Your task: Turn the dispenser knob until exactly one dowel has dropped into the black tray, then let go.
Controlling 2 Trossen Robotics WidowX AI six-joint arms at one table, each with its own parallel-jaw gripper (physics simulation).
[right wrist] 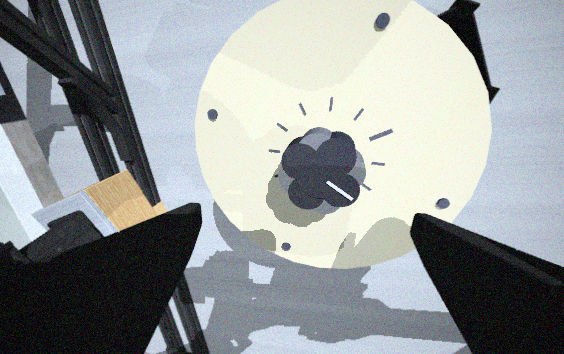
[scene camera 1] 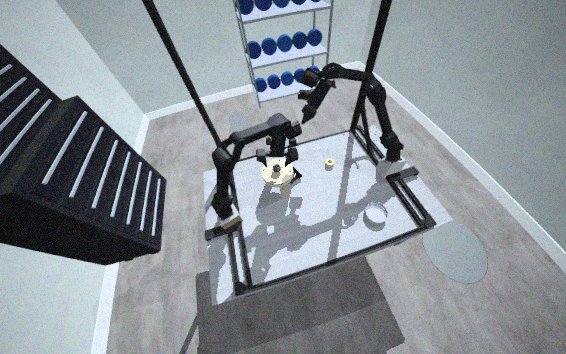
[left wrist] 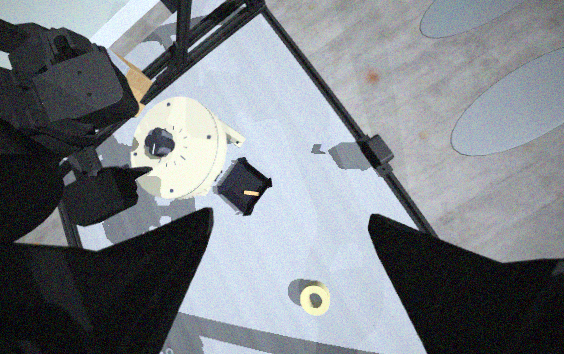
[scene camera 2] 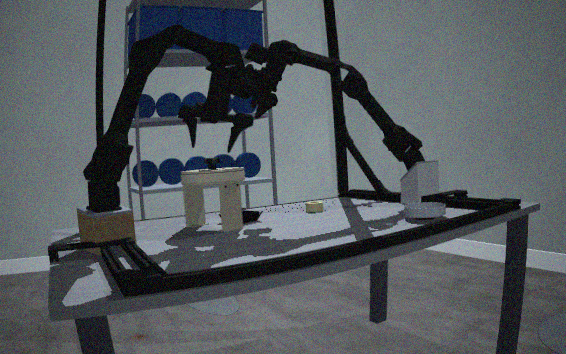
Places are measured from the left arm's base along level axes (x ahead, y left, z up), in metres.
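Pixels of known places: left gripper, between the fingertips: [scene camera 1: 304,120] [left wrist: 292,218] [scene camera 2: 254,113]; right gripper, between the fingertips: [right wrist: 306,218] [scene camera 1: 275,166] [left wrist: 137,139] [scene camera 2: 210,150]; left arm's base, origin of its link: [scene camera 1: 393,159] [scene camera 2: 418,169]; right arm's base, origin of its link: [right wrist: 82,236] [scene camera 1: 225,212] [scene camera 2: 103,208].
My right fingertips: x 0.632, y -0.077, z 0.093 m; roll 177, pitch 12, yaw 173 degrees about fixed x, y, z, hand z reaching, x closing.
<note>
Ahead of a thing's pixels: the offset from my right fingertips to its top centre.
The cream round dispenser {0.004 m back, 0.011 m right, 0.047 m down} [scene camera 1: 272,179] [scene camera 2: 192,200] [left wrist: 197,165] [right wrist: 280,60] stands upright on the table. Its dark lobed knob {0.004 m back, 0.011 m right, 0.019 m down} [scene camera 1: 276,168] [scene camera 2: 212,163] [left wrist: 160,142] [right wrist: 320,167] has a white pointer line aimed at the lower right in the right wrist view. The black tray {0.086 m back, 0.045 m right, 0.170 m down} [scene camera 1: 298,175] [scene camera 2: 251,215] [left wrist: 242,176] [right wrist: 467,32] sits beside the dispenser, with one light orange dowel {0.103 m back, 0.047 m right, 0.184 m down} [left wrist: 251,193] in it. My right gripper [scene camera 2: 211,149] [right wrist: 306,218] is open and empty above the knob, apart from it. My left gripper [left wrist: 292,218] is open and empty, high beyond the dispenser.
A pale yellow ring {0.328 m back, 0.066 m right, 0.169 m down} [scene camera 1: 329,166] [scene camera 2: 314,207] [left wrist: 325,300] lies on the table, right of the tray in scene camera 1. A white round dish {0.427 m back, 0.302 m left, 0.162 m down} [scene camera 1: 375,217] [scene camera 2: 425,210] stands near the left arm's base. Black rails edge the table. My two forearms are close together in scene camera 2.
</note>
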